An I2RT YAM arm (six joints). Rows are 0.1 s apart.
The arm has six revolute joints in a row. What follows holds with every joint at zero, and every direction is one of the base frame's. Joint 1 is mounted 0.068 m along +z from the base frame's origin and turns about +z. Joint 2 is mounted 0.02 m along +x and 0.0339 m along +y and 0.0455 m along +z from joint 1 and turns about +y. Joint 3 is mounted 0.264 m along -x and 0.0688 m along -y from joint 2 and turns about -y. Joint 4 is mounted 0.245 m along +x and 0.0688 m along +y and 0.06 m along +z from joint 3 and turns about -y. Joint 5 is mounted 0.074 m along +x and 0.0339 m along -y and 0.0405 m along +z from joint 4 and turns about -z. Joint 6 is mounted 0.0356 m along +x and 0.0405 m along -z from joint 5 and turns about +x. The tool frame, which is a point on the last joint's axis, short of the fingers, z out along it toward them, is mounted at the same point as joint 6; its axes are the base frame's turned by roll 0, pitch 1.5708 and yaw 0 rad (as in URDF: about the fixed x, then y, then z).
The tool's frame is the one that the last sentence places.
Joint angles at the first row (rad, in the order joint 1, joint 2, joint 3, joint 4, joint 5, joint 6):
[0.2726 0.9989 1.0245 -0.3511 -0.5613 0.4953]
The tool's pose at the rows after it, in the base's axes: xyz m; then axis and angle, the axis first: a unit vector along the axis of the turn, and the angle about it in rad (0 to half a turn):
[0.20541, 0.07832, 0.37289, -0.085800, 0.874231, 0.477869, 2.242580]
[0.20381, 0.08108, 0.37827, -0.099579, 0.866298, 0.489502, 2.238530]
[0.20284, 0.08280, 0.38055, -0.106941, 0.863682, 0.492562, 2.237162]
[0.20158, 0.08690, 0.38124, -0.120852, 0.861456, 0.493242, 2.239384]
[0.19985, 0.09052, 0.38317, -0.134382, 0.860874, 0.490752, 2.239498]
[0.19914, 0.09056, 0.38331, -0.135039, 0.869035, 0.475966, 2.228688]
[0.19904, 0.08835, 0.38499, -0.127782, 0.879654, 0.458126, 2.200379]
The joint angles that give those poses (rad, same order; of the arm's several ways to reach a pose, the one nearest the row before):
[0.2752 0.9997 1.0348 -0.3412 -0.5812 0.5110]
[0.2871 0.9996 1.0473 -0.3313 -0.5983 0.5129]
[0.2954 1.0000 1.0542 -0.3313 -0.6018 0.5095]
[0.3153 1.0023 1.0580 -0.3328 -0.6003 0.4957]
[0.3344 1.0046 1.0687 -0.3450 -0.5937 0.4770]
[0.3397 1.0042 1.0760 -0.3676 -0.5640 0.4541]
[0.3362 1.0012 1.0840 -0.3817 -0.5213 0.4366]

